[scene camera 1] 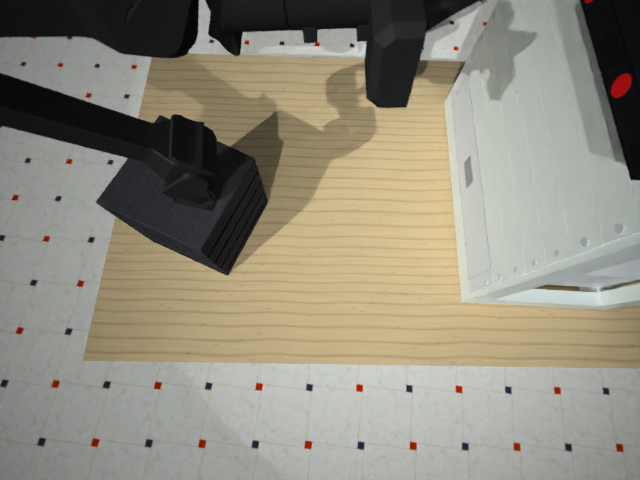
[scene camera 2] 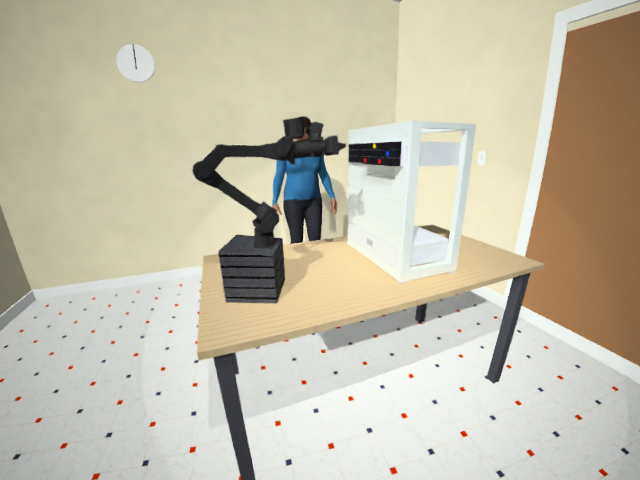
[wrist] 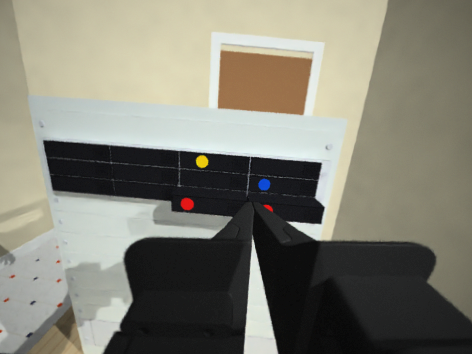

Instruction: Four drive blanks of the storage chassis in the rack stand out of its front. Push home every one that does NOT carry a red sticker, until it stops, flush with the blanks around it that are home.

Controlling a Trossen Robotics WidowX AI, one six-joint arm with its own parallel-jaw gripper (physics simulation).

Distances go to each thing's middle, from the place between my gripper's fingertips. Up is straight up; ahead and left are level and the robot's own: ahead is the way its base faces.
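The yellow-stickered blank (wrist: 188, 160) is 80 mm to the left of my hand, and it's 210 mm ahead of my hand too.
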